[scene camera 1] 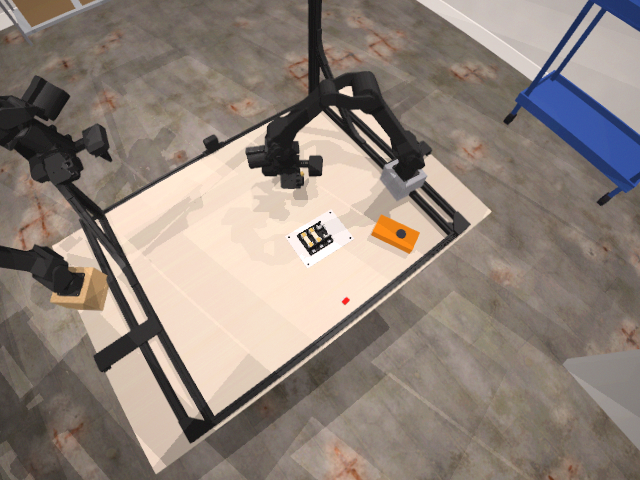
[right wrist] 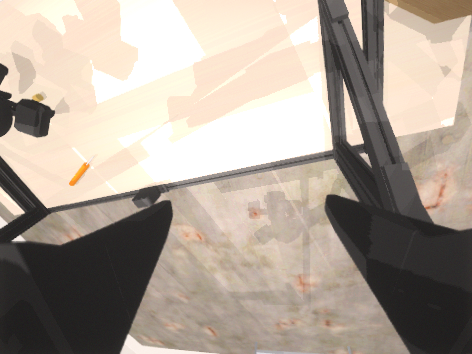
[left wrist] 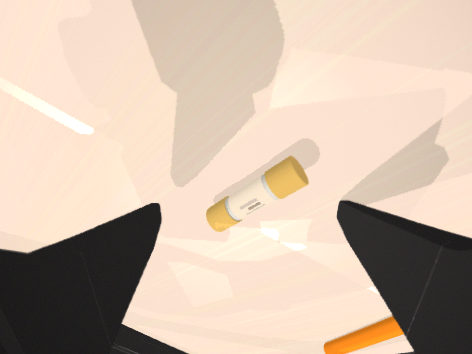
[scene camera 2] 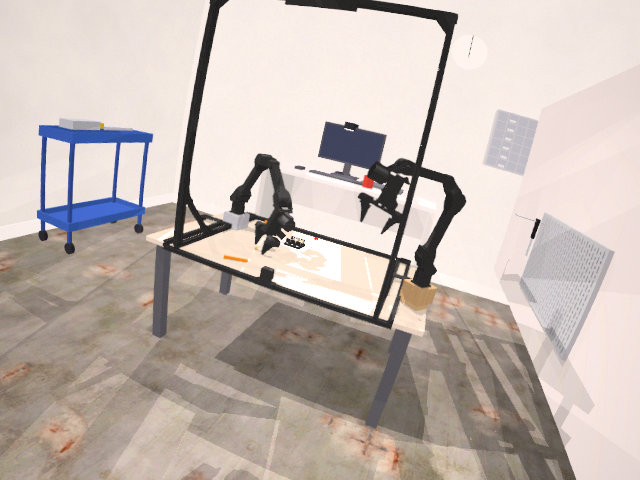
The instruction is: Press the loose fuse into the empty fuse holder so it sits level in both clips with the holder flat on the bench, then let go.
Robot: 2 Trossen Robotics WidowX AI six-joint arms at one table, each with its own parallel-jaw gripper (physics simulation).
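Places are measured from the left arm's base along level axes (x ahead, y left, z up), in metres.
Where they show: left gripper, fingertip midpoint: (left wrist: 250, 210) (scene camera 2: 258, 249); right gripper, fingertip midpoint: (scene camera 1: 95, 168) (right wrist: 249, 204) (scene camera 2: 370, 228); left arm's base at its link origin: (scene camera 1: 405, 170) (scene camera 2: 237, 212); right arm's base at its link origin: (scene camera 1: 71, 284) (scene camera 2: 420, 283).
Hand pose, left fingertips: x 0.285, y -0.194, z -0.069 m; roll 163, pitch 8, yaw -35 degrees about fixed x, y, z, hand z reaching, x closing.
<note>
Each offset is from my left fingertips to the centre of the thing. "pt": to the spot under its first point.
The loose fuse @[dz +0.000, dx +0.006, dy +0.007 m] (left wrist: 257, 194) (right wrist: 39, 96) (scene camera 1: 301, 174), cream with yellow end caps, lies slantwise on the table. My left gripper (left wrist: 250, 210) (scene camera 2: 261, 252) is open and empty above it; in the left wrist view the fuse shows between and slightly beyond the fingertips. The black fuse holder (scene camera 1: 315, 237) (scene camera 2: 295, 241) is on a white plate @[pt dz -0.005, dx -0.019, dy +0.236 m] (scene camera 1: 339, 228). Yellow-capped fuses fill its positions on the left in scene camera 1, and an empty position shows on the right; its clips are too small to make out. My right gripper (right wrist: 249, 204) (scene camera 2: 372, 226) is open and empty, high beyond the table's edge.
An orange box @[dz +0.010, dx -0.154, dy +0.341 m] (scene camera 1: 385, 227) with a dark disc lies right of the plate in scene camera 1. An orange-handled tool @[dz -0.001, dx +0.024, dy -0.171 m] (scene camera 2: 235, 258) (left wrist: 365, 336) (right wrist: 79, 174) lies near the left arm. A small red block @[dz -0.004, dx +0.086, dy +0.436 m] (scene camera 1: 345, 300) (scene camera 2: 316, 238) is near a black frame rail (scene camera 1: 284, 364).
</note>
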